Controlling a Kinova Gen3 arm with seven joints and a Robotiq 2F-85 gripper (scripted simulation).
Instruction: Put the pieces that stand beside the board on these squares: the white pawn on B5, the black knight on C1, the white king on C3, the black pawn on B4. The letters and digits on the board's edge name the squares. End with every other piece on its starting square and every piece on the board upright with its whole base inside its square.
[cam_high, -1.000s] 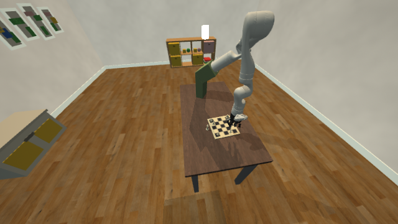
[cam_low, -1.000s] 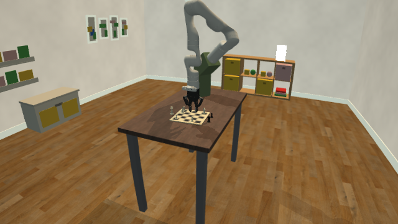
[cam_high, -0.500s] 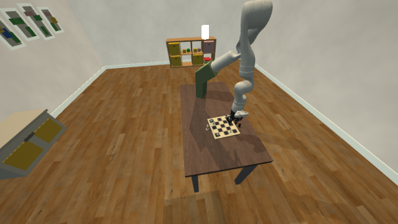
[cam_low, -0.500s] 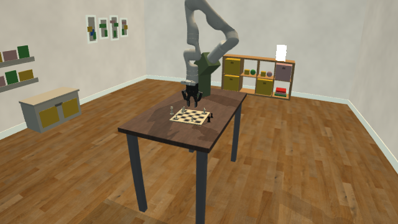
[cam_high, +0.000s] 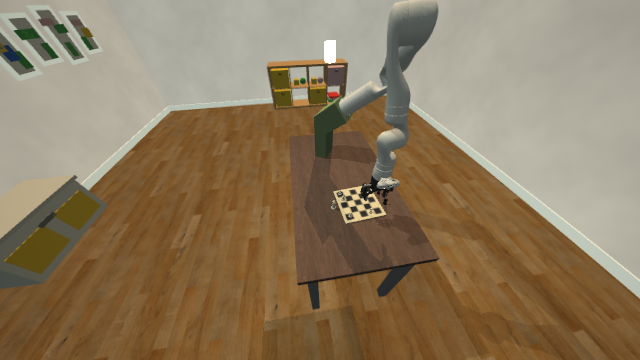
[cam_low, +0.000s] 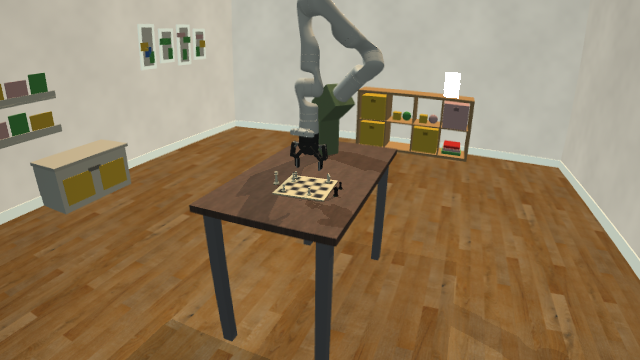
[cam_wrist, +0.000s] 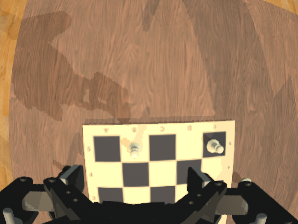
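The black knight is 5 cm behind my hand, 9 cm to the left of it and 11 cm below it. The rest, counted from my hand: black pawn 13 cm behind, 8 cm to the left, 11 cm below; then chessboard 7 cm behind, 5 cm to the right, 12 cm below; then white king 5 cm behind, 18 cm to the right, 9 cm below.
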